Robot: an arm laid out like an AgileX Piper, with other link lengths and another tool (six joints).
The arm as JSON. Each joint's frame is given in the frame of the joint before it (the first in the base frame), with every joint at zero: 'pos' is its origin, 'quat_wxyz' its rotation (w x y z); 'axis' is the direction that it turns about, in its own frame. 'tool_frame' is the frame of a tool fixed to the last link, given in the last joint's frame.
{
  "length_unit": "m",
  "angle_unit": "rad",
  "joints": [
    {
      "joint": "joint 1",
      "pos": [
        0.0,
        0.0,
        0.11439
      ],
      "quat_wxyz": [
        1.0,
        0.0,
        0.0,
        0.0
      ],
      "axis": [
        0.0,
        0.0,
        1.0
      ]
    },
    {
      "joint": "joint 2",
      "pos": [
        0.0,
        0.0,
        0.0
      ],
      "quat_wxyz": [
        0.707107,
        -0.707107,
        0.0,
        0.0
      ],
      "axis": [
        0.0,
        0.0,
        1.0
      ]
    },
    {
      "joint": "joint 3",
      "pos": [
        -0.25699,
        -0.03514,
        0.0
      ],
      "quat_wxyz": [
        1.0,
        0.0,
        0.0,
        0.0
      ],
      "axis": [
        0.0,
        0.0,
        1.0
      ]
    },
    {
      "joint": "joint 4",
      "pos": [
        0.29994,
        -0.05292,
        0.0
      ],
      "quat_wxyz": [
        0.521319,
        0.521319,
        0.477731,
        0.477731
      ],
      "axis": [
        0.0,
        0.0,
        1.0
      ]
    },
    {
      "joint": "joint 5",
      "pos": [
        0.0,
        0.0,
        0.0
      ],
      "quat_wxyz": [
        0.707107,
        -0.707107,
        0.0,
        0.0
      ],
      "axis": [
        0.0,
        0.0,
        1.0
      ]
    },
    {
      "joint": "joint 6",
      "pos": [
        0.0,
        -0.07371,
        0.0
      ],
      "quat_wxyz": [
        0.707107,
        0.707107,
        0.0,
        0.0
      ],
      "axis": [
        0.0,
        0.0,
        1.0
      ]
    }
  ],
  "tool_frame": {
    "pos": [
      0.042,
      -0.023,
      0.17
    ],
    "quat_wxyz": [
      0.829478,
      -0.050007,
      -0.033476,
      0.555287
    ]
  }
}
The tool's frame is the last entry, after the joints.
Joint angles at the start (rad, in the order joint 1, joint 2, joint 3, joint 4, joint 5, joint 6):
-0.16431 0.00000 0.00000 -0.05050 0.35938 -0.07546
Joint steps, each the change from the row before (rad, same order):
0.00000 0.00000 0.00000 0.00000 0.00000 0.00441
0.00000 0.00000 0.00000 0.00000 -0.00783 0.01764
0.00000 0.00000 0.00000 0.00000 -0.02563 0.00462
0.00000 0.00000 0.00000 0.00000 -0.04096 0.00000
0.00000 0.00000 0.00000 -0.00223 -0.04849 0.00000
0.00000 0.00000 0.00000 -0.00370 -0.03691 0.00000
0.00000 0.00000 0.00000 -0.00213 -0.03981 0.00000
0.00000 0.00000 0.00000 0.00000 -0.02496 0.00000
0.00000 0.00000 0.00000 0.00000 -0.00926 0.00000
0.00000 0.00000 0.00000 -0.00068 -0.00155 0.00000
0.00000 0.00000 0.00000 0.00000 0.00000 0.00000
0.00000 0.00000 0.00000 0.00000 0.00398 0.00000
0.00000 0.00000 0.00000 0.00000 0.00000 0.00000
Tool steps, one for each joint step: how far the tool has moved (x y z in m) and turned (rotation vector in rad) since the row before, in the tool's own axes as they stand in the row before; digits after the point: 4 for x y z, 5 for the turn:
0.0002 0.0000 0.0000 0.00000 -0.00053 0.00438
0.0000 0.0016 0.0005 -0.00704 -0.00552 0.01710
-0.0025 0.0055 0.0016 -0.02317 -0.01144 0.00327
-0.0043 0.0088 0.0025 -0.03706 -0.01731 -0.00209
-0.0053 0.0104 0.0029 -0.04363 -0.02075 -0.00468
-0.0042 0.0079 0.0023 -0.03306 -0.01588 -0.00556
-0.0043 0.0085 0.0025 -0.03586 -0.01691 -0.00416
-0.0026 0.0054 0.0016 -0.02259 -0.01055 -0.00128
-0.0010 0.0020 0.0006 -0.00838 -0.00391 -0.00047
-0.0002 0.0003 0.0001 -0.00137 -0.00065 -0.00076
0.0000 0.0000 0.0000 0.00000 0.00000 0.00000
0.0004 -0.0009 -0.0003 0.00360 0.00168 0.00020
0.0000 0.0000 0.0000 0.00000 0.00000 0.00000

